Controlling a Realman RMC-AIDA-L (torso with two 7-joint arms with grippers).
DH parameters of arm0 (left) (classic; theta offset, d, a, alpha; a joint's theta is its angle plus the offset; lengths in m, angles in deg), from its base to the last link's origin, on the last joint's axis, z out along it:
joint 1: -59.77 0.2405 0 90
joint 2: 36.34 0 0 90
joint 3: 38.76 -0.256 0 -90
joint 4: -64.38 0 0 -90
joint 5: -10.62 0.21 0 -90
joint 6: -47.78 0 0 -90
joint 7: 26.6 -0.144 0 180
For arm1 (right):
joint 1: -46.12 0.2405 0 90
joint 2: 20.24 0 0 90
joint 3: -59.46 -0.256 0 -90
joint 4: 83.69 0 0 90
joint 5: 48.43 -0.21 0 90
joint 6: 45.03 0 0 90
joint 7: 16.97 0.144 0 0
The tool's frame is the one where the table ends.
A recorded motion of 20 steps. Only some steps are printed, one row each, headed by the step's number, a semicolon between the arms.
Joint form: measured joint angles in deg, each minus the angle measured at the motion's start. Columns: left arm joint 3, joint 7, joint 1, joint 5, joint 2, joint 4, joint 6; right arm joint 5, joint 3, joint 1, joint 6, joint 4, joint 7, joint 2.
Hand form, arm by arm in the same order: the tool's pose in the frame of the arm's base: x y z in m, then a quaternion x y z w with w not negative. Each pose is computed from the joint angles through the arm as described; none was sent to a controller.
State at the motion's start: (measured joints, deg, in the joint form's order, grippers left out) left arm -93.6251 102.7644 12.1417 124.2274 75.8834 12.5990 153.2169; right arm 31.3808 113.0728 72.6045 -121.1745 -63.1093 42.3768 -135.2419
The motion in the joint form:
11: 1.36 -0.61 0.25 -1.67 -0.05 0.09 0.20; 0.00 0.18 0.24 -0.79 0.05 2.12 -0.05
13: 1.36 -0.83 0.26 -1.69 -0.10 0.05 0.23; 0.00 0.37 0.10 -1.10 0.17 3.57 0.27
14: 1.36 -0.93 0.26 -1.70 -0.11 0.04 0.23; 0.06 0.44 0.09 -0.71 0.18 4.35 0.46
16: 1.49 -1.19 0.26 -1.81 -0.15 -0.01 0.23; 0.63 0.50 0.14 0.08 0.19 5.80 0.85
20: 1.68 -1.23 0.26 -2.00 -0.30 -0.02 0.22; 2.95 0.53 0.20 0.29 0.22 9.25 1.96
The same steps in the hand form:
11: -0.1249 0.3701 0.0490 0.93610 0.31244 0.13842 0.08331; 0.2898 0.3354 -0.0031 -0.87380 0.23316 0.33356 0.26618
13: -0.1250 0.3701 0.0494 0.93684 0.31034 0.13847 0.08274; 0.2908 0.3349 -0.0009 -0.87212 0.24175 0.33564 0.26136
14: -0.1249 0.3701 0.0495 0.93714 0.30943 0.13858 0.08252; 0.2923 0.3356 0.0001 -0.87098 0.24828 0.33356 0.26170
16: -0.1247 0.3704 0.0503 0.93778 0.30692 0.14047 0.08143; 0.2956 0.3368 0.0017 -0.87037 0.25970 0.32674 0.26124
20: -0.1246 0.3711 0.0519 0.93773 0.30636 0.14293 0.07984; 0.3016 0.3363 0.0055 -0.87307 0.28018 0.31206 0.24872

